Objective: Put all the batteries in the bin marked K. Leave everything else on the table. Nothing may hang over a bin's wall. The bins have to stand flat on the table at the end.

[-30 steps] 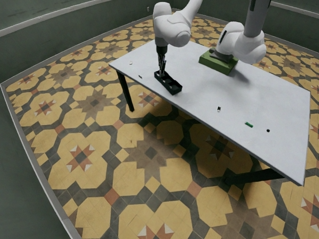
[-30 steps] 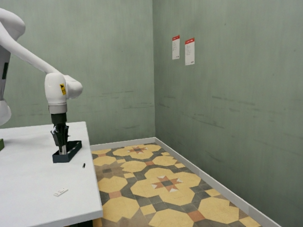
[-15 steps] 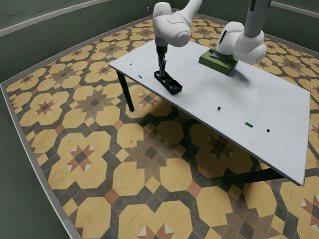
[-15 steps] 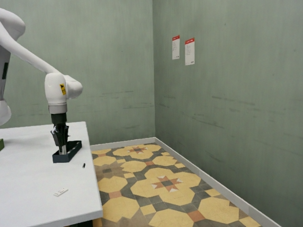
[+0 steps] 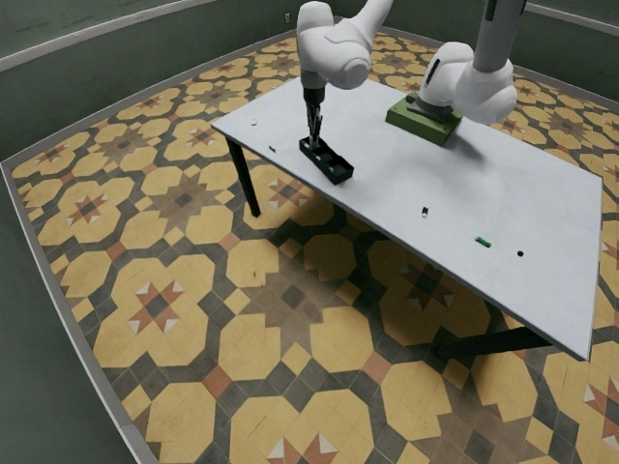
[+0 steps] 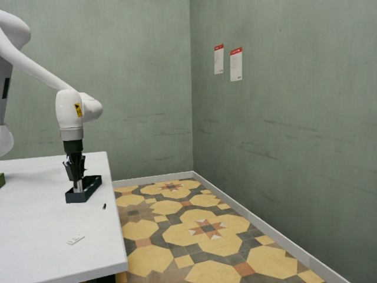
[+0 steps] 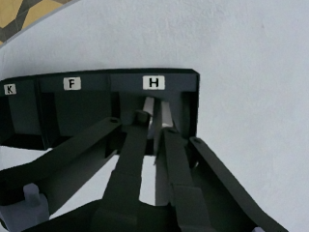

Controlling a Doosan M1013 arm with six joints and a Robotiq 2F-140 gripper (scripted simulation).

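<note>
Right now the black bin tray is 8 cm to the left of my hand, 3 cm below it and 3 cm ahead of it. From my hand the other things lie so: white flat piece 36 cm to the right, 5 cm below, 1 cm ahead; green piece 71 cm to the left, 5 cm below.
</note>
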